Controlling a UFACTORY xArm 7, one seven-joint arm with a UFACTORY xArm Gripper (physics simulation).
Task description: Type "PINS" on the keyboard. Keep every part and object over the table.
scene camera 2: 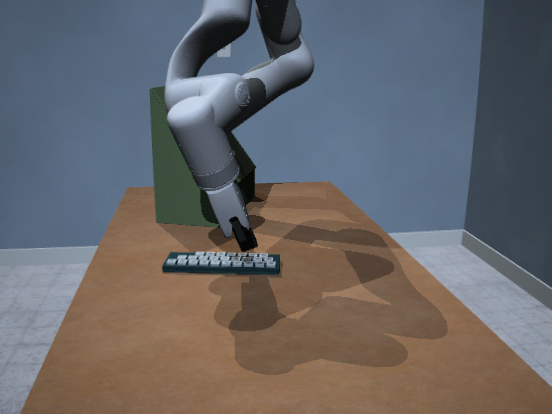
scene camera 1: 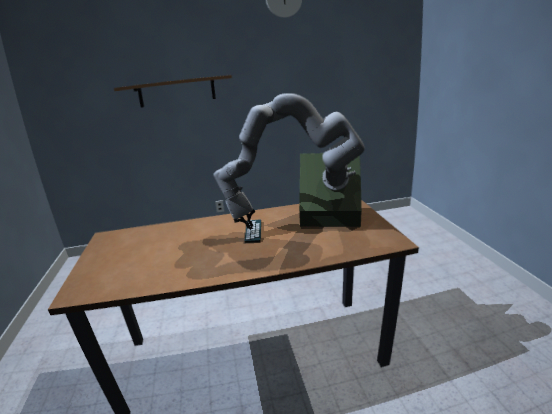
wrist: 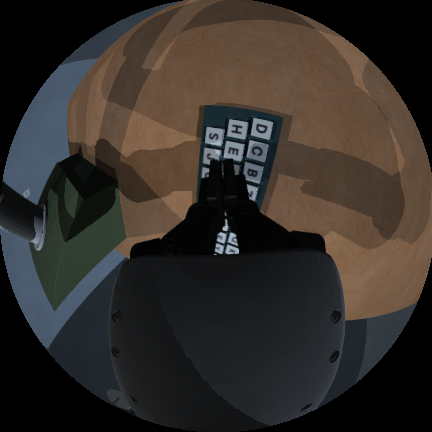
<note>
In view: the gripper (scene camera 2: 249,246).
The gripper shows as well in the wrist view (wrist: 223,174).
</note>
